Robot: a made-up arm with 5 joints.
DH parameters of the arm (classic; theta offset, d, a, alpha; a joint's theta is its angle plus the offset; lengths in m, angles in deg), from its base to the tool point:
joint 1: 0 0.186 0 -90
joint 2: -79.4 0 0.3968 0
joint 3: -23.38 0 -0.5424 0
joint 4: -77.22 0 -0.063 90
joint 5: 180 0.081 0 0
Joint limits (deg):
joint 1: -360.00..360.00
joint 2: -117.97..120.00
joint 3: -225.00..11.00
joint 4: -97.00..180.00
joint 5: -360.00..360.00
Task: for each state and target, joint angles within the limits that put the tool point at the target. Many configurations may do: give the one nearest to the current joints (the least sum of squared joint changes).
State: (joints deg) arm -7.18 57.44 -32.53 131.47 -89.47
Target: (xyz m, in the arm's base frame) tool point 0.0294 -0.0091 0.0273
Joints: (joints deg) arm -17.20 40.55 -3.46 148.42 -89.47
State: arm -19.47 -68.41 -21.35 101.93 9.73
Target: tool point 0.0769 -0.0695 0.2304
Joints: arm -42.11 -89.26 5.92 148.22 9.73
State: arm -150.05 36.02 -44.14 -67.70 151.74
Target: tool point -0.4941 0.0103 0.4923
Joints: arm -181.19 -13.65 -42.82 -81.14 151.74
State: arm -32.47 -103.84 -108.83 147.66 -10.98
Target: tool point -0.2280 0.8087 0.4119
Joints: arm -74.26 -106.30 -130.94 133.95 -10.98
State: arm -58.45 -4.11 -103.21 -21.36 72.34
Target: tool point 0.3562 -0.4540 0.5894
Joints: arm -51.88 -15.71 -54.82 -25.72 72.34
